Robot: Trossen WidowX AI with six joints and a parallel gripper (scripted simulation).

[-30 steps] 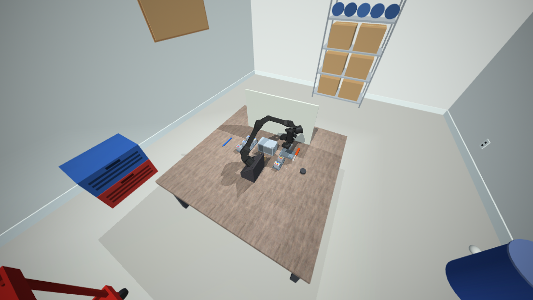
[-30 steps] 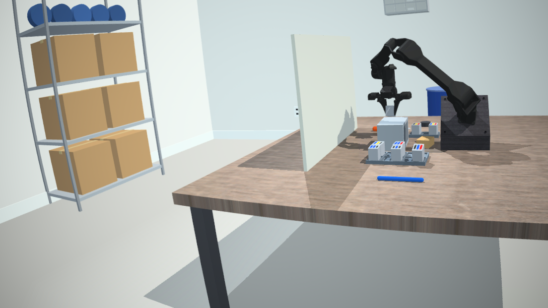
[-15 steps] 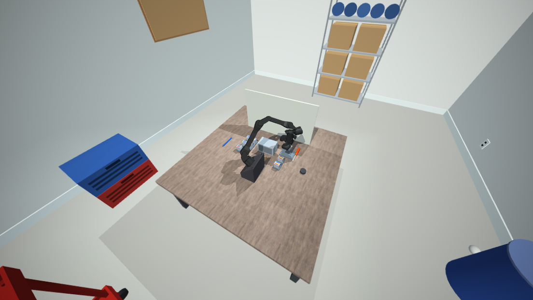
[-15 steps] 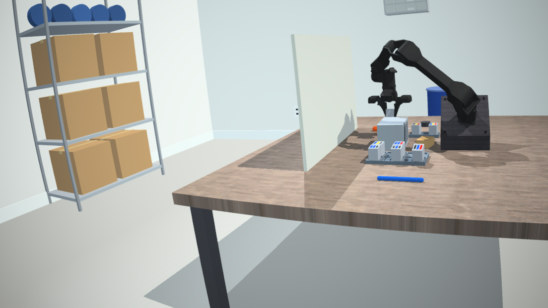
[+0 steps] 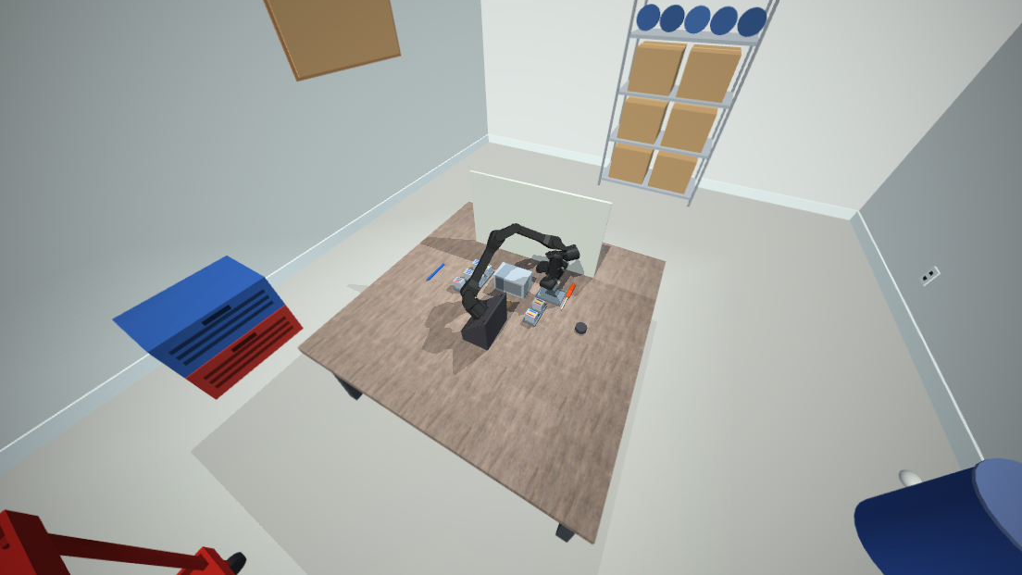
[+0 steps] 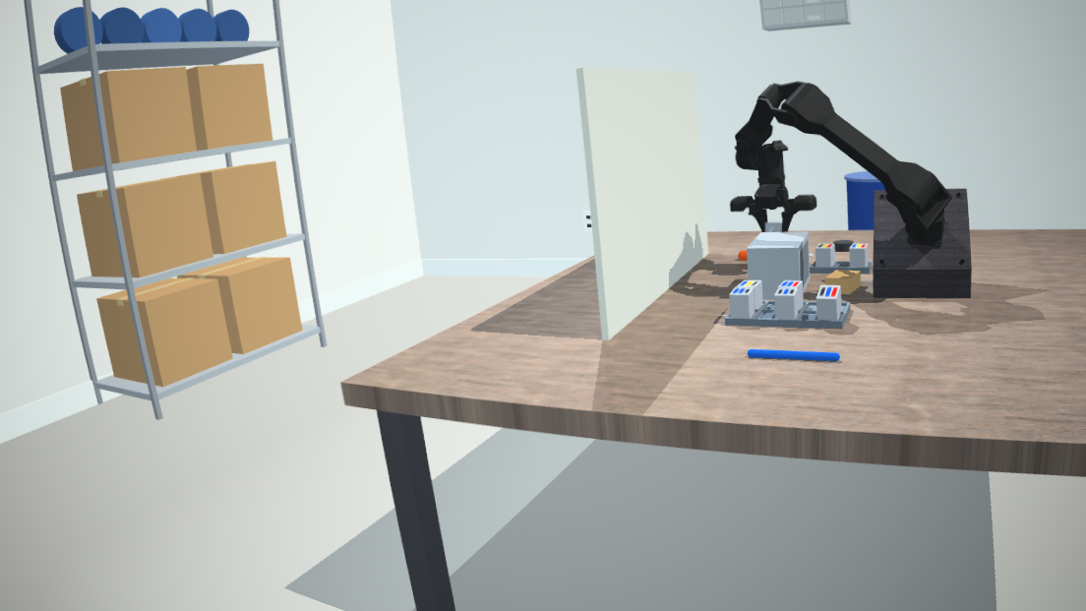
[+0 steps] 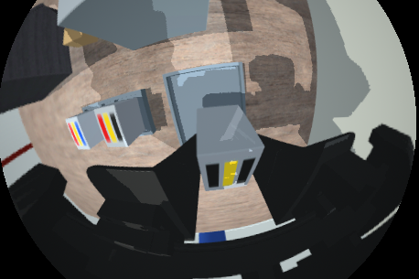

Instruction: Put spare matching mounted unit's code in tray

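Now: the flat grey tray 50 mm below my gripper tip. From my gripper tip the other things lie so: black puck (120 mm behind, 200 mm to the right, 50 mm below); tan block (190 mm behind, 170 mm to the left, 40 mm below); grey mounted unit (60 mm behind, 200 mm to the left, 10 mm below).
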